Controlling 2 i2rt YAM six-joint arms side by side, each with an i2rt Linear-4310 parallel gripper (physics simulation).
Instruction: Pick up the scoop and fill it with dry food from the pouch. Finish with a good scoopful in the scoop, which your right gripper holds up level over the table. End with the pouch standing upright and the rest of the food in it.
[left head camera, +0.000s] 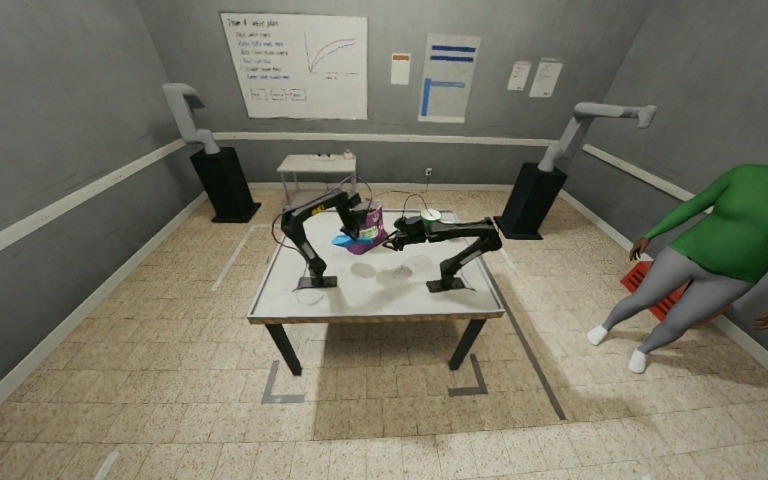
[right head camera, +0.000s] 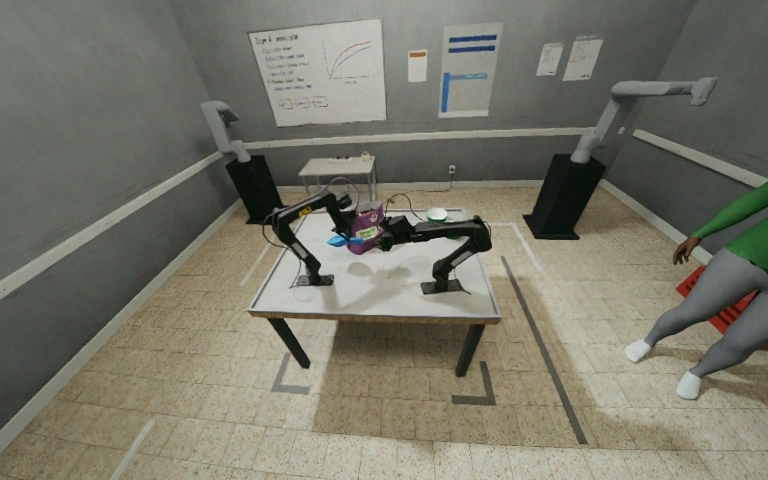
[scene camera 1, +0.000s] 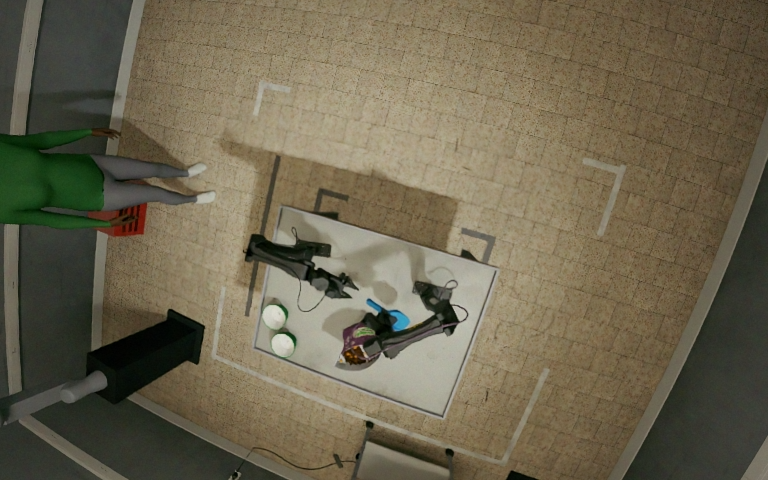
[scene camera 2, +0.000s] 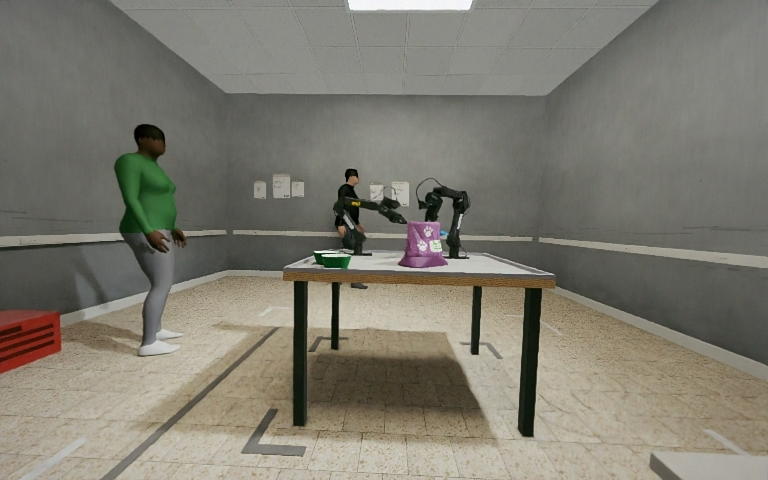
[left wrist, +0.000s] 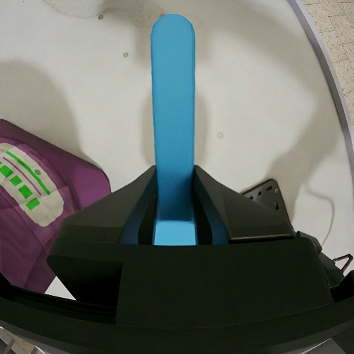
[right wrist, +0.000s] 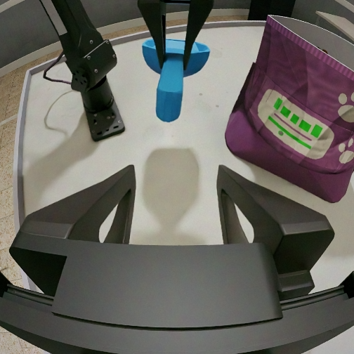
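The blue scoop (left head camera: 343, 241) (right head camera: 339, 241) (scene camera 1: 399, 320) (right wrist: 170, 100) is in the air, its handle (left wrist: 173, 100) pointing toward my right gripper. My left gripper (right wrist: 173, 68) is shut on the handle near the scoop's bowl. No food shows in the blue bowl in scene camera 1. The purple pouch (left head camera: 376, 219) (right head camera: 370, 219) (scene camera 1: 357, 335) (scene camera 2: 423, 243) (left wrist: 30, 250) (right wrist: 300, 107) stands upright on the table beside my left gripper, its top open, with brown food (scene camera 1: 353, 355) inside. My right gripper (right wrist: 176, 173) (scene camera 1: 355, 287) is open and empty, above the table, short of the handle's end.
Two green bowls with white insides (scene camera 1: 275, 316) (scene camera 1: 283, 343) stand at the table's far right corner in the left head camera. A raised rim (left head camera: 373, 314) (right head camera: 373, 314) runs around the table. A person in green (left head camera: 730, 226) (scene camera 2: 148, 198) stands beside the table.
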